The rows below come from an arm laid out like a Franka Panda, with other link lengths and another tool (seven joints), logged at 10 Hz.
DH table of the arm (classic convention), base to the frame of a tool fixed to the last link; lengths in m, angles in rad. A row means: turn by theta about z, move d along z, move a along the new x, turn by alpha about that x. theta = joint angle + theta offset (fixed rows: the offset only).
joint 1: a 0  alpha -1.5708  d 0.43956  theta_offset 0
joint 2: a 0  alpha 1.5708  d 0  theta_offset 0
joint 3: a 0.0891  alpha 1.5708  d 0.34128  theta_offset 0
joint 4: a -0.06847  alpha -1.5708  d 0  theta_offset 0
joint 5: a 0  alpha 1.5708  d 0.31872  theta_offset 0
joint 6: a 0.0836  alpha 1.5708  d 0  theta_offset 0
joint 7: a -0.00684  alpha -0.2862  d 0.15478  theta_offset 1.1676
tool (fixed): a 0  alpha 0  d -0.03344  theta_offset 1.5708
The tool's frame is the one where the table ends.
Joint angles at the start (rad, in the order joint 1, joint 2, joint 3, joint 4, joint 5, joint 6, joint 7):
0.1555 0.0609 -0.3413 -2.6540 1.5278 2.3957 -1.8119
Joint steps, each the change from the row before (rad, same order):
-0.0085 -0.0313 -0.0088 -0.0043 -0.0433 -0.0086 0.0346
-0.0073 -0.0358 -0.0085 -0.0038 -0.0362 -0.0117 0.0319
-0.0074 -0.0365 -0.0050 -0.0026 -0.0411 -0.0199 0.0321
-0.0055 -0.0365 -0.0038 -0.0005 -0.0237 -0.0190 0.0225
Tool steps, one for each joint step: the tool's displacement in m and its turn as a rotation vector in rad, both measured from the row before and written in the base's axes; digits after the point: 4 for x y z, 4 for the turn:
-0.0016 -0.0044 0.0096 0.0086 -0.0026 0.0015
-0.0015 -0.0035 0.0113 0.0130 -0.0096 0.0000
-0.0015 -0.0012 0.0119 0.0168 -0.0106 0.0117
-0.0008 -0.0005 0.0126 0.0188 -0.0196 0.0061

